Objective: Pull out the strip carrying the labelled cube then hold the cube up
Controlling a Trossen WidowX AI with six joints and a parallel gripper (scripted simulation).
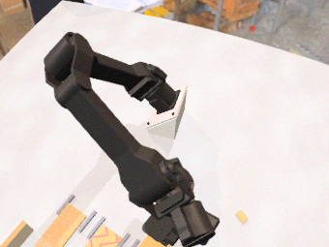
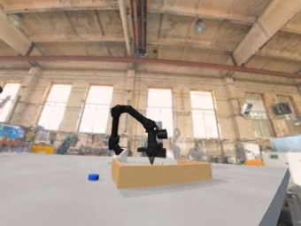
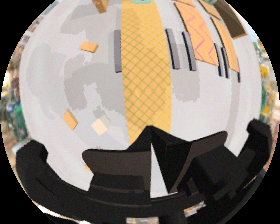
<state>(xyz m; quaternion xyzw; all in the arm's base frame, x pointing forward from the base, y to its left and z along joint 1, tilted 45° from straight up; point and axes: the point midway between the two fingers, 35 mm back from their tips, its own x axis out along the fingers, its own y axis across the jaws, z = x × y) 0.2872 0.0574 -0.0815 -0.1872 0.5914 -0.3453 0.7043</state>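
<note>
The yellow strip lies 100 mm ahead of my gripper tip and 30 mm to the right of it. The rest, counted from my gripper tip: blue disc 390 mm to the right, 210 mm ahead.
</note>
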